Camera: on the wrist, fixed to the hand. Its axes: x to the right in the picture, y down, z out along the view.
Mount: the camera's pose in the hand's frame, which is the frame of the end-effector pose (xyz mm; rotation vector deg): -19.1 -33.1 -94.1 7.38 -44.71 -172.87
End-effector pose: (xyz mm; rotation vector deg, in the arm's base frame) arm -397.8 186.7 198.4 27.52 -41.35 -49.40
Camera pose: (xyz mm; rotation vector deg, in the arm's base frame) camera -353.8 192.3 107.1 -36.79 1.02 117.48
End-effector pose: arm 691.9 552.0 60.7 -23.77 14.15 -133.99
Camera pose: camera 649.3 594.2 -21.3 37.16 34.43 39.86
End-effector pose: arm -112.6 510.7 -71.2 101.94 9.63 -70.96
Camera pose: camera -77.9 606.1 -70.5 22.91 -78.36 88.79
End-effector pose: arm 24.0 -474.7 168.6 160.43 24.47 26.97
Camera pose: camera -34.5 -430.5 238.9 -14.03 149.21 -61.75
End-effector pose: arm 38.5 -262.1 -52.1 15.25 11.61 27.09
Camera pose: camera 12.0 -280.2 -148.5 0.42 -15.87 -149.51
